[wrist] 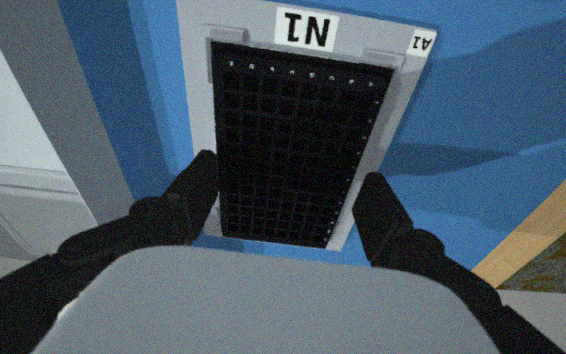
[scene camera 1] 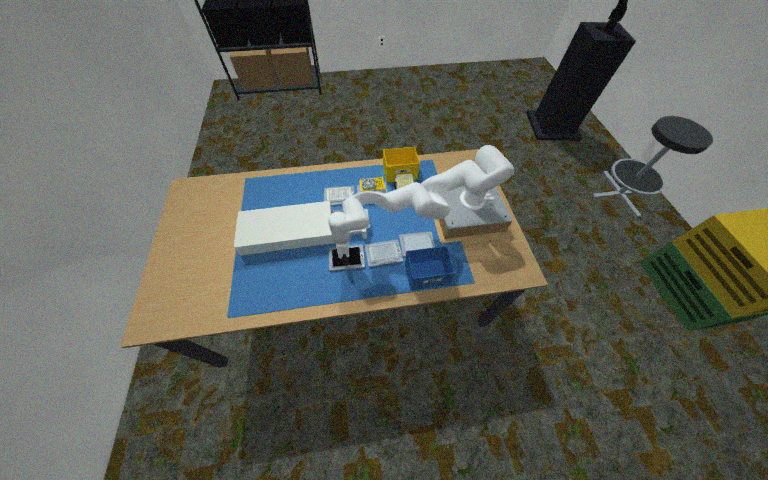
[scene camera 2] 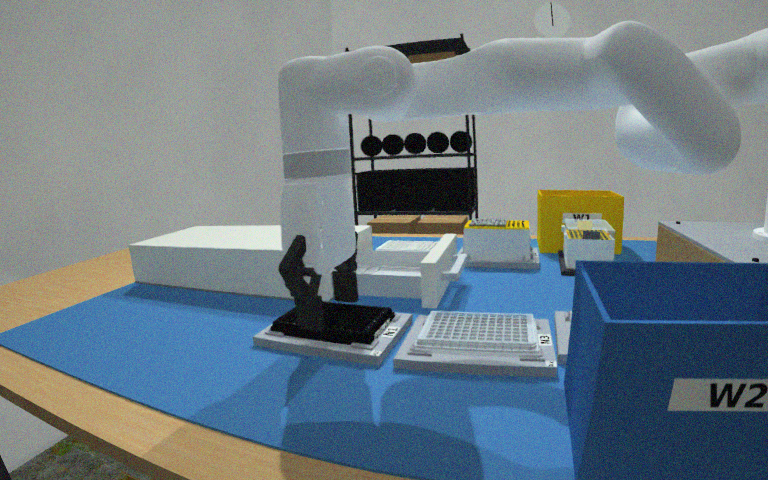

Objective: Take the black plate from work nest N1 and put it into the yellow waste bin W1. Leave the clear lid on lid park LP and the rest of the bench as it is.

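Pixels of known places: gripper, fingertip midpoint: (wrist: 289, 181) (scene camera 1: 345, 255) (scene camera 2: 330, 314); arm's base, link origin: (scene camera 1: 472, 200).
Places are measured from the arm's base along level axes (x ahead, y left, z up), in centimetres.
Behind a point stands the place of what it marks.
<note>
The black plate (scene camera 1: 355, 258) @(x 56.7, y 31.0, z -6.2 cm) (scene camera 2: 356, 323) @(x 57.3, y 30.4, z -6.2 cm) (wrist: 285, 150) @(x 59.4, y 29.2, z -6.0 cm) sits flat in the grey work nest N1 (scene camera 1: 346, 268) @(x 60.6, y 35.4, z -7.7 cm) (scene camera 2: 317, 349) @(x 59.3, y 35.5, z -7.6 cm) (wrist: 197, 75) @(x 57.2, y 23.7, z -7.4 cm). My gripper (scene camera 1: 343, 256) @(x 61.2, y 29.9, z -5.8 cm) (scene camera 2: 328, 304) @(x 61.2, y 29.9, z -5.8 cm) (wrist: 289, 181) @(x 61.2, y 29.9, z -5.8 cm) is open above the nest, pointing down, with one finger beside each long side of the plate and nothing held. The fingertips look close to the plate's height; whether they touch it I cannot tell. The yellow bin W1 (scene camera 1: 400, 170) @(x 35.5, y -20.2, z -0.6 cm) (scene camera 2: 550, 229) @(x 40.8, y -19.1, z -3.6 cm) stands at the bench's back, near the arm base. No LP label is readable. A pale flat piece (scene camera 1: 417, 241) @(x 27.7, y 20.8, z -6.6 cm) lies behind the blue bin and may be the clear lid.
A long white device (scene camera 1: 283, 226) @(x 90.7, y 18.0, z -0.3 cm) (scene camera 2: 203, 263) @(x 90.4, y 26.1, z -3.0 cm) stands close behind N1. A clear plate (scene camera 1: 384, 253) @(x 43.4, y 27.9, z -6.4 cm) (scene camera 2: 478, 329) @(x 43.7, y 27.6, z -6.0 cm) sits in N3 beside it. The blue bin W2 (scene camera 1: 430, 273) @(x 22.3, y 36.9, z -8.2 cm) (scene camera 2: 668, 350) @(x 27.7, y 44.4, z 1.7 cm) is further right. A yellow-topped box (scene camera 1: 371, 183) @(x 50.8, y -10.7, z -1.0 cm) (scene camera 2: 497, 246) @(x 49.5, y -6.6, z -4.9 cm) and another one stand near W1.
</note>
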